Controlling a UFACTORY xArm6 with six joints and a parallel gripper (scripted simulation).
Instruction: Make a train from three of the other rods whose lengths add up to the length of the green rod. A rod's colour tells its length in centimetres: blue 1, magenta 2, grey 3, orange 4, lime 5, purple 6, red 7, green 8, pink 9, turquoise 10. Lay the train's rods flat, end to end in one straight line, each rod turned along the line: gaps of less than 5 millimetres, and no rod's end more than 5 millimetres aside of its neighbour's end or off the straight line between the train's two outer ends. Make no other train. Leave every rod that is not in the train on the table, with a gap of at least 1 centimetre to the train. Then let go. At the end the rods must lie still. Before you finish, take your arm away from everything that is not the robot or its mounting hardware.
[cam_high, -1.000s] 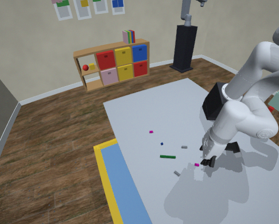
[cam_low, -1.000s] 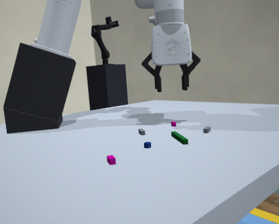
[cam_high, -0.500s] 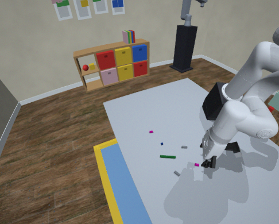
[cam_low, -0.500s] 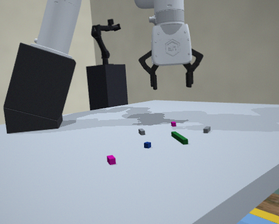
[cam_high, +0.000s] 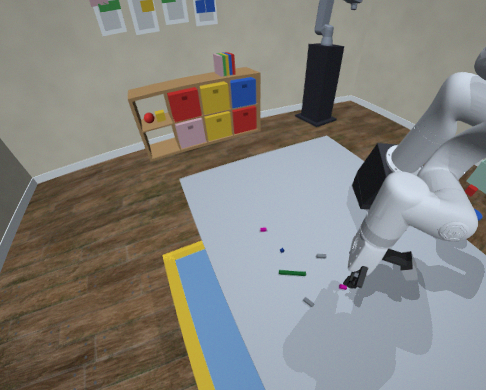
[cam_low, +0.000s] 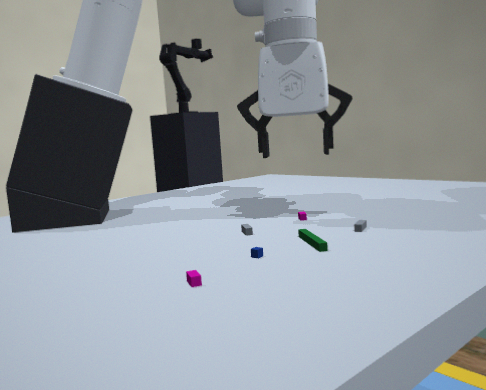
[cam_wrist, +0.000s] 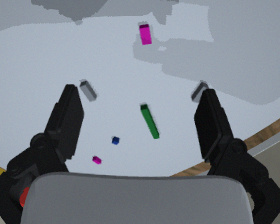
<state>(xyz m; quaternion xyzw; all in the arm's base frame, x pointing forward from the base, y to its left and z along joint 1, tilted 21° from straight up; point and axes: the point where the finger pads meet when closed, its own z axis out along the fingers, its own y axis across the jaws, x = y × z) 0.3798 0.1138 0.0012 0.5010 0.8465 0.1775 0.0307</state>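
Now: the green rod 110 mm to the right of my hand, 100 mm below it and 90 mm ahead of it. From my hand the other things lie so: blue rod: 190 mm to the right, 100 mm below, 70 mm ahead.
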